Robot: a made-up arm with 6 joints.
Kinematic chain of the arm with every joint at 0, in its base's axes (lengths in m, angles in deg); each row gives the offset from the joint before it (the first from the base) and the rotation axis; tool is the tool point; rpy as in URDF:
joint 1: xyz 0 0 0.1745 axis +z
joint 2: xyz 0 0 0 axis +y
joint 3: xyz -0.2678 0 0.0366 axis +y
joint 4: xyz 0.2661 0 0.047 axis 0.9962 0 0.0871
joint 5: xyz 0 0 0 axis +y
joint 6: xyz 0.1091 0 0.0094 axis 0.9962 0 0.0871
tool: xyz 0 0 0 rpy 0 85 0
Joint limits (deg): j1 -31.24..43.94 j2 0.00..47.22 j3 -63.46..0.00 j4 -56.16..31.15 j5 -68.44..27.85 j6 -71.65..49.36
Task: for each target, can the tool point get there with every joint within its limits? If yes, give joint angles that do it. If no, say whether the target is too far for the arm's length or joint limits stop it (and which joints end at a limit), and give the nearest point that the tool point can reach.
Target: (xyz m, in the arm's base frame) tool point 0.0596 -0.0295 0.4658
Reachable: yes | joints -21.10 18.43 -24.34 4.01 -52.68 -14.82
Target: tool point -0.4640 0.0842 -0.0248
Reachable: no: joint limits stop it (at a limit: joint 1, joint 2, joint 3, joint 4, joint 5) | nearest point 0.0553 0.0901 0.1350 | short by 0.543 m
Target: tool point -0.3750 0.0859 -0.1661
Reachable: no: joint limits stop it (at a limit: joint 1, joint 2, joint 3, joint 4, joint 5) | nearest point 0.0553 0.0901 0.1350 | short by 0.525 m
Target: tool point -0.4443 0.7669 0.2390
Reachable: no: too far | nearest point -0.1743 0.1865 0.5352 | short by 0.705 m
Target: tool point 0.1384 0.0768 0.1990
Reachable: yes | joints 29.98 42.72 -7.01 -11.40 7.02 37.22
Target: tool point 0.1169 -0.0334 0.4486
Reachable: yes | joints -16.36 23.30 -37.78 3.40 7.54 37.19
